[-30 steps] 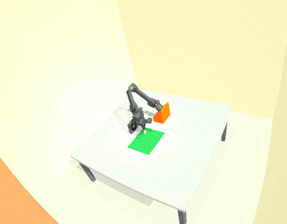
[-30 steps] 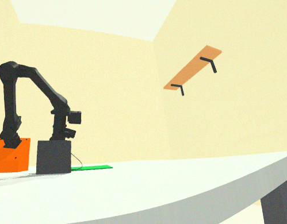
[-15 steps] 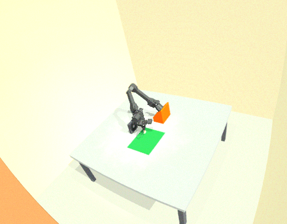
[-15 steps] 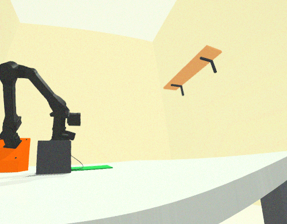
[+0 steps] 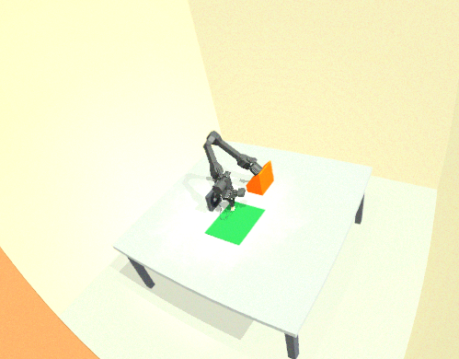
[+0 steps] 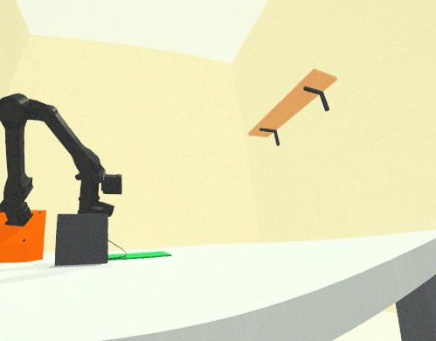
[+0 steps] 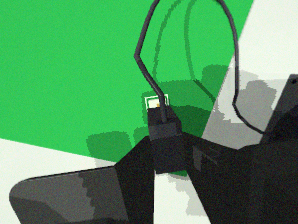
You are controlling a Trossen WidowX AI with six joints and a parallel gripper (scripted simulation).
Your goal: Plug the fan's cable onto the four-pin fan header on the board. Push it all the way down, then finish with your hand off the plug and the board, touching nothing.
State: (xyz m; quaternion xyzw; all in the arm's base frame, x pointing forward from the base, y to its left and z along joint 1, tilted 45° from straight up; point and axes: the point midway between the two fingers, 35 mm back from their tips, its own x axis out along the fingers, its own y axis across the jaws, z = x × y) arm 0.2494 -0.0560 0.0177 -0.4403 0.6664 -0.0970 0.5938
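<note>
Right now my gripper tip is 10 mm below the dark fan plug and 10 mm short of it. The rest, counted from my gripper tip: green board: 90 mm ahead, 80 mm to the left, 60 mm below; white four-pin header: 40 mm below, 10 mm ahead; dark square fan: 120 mm to the right, 30 mm ahead, 20 mm above.
</note>
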